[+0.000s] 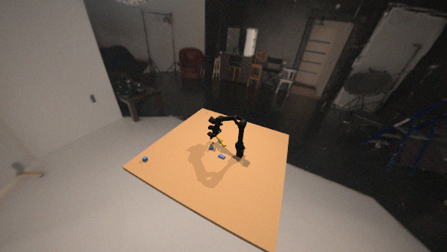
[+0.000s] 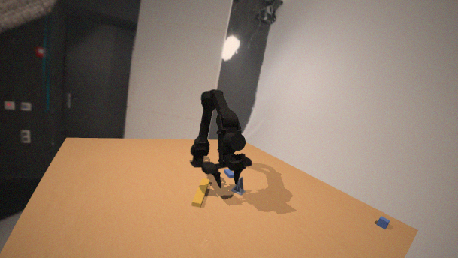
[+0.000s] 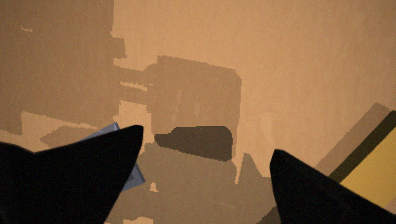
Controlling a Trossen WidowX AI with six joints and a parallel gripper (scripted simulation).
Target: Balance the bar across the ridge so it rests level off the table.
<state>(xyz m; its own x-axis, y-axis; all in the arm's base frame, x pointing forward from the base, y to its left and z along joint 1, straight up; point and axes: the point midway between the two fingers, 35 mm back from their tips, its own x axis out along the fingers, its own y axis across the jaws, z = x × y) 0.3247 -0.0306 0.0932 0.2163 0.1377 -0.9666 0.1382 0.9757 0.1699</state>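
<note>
Right now my gripper tip is 70 mm past the yellow bar, 70 mm to the left of it and 50 mm above it. From my gripper tip the other things lie so: blue cube: 410 mm ahead, 530 mm to the left, 40 mm below.
</note>
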